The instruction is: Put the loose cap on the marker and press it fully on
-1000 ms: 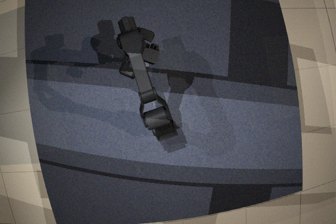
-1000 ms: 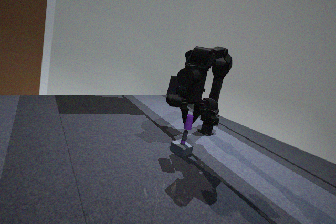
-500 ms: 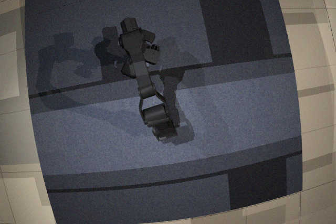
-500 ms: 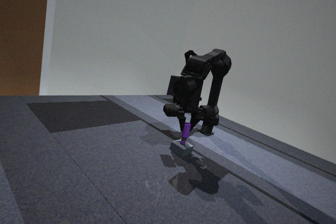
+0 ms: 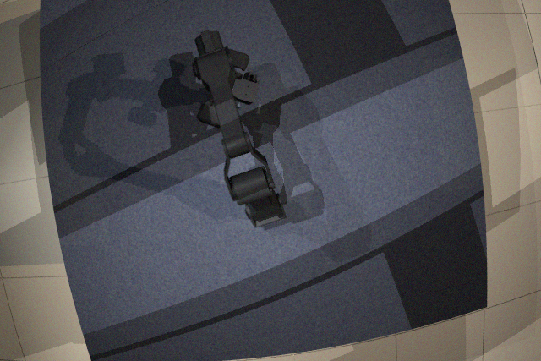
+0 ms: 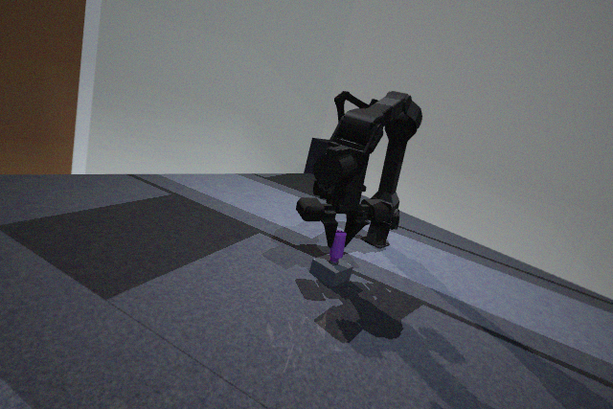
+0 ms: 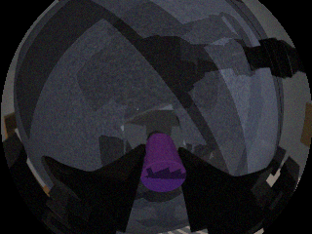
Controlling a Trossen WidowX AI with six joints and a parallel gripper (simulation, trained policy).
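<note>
The purple cap is 1 cm above my gripper tip. Also, from my gripper tip: grey holder block: 5 cm below.
</note>
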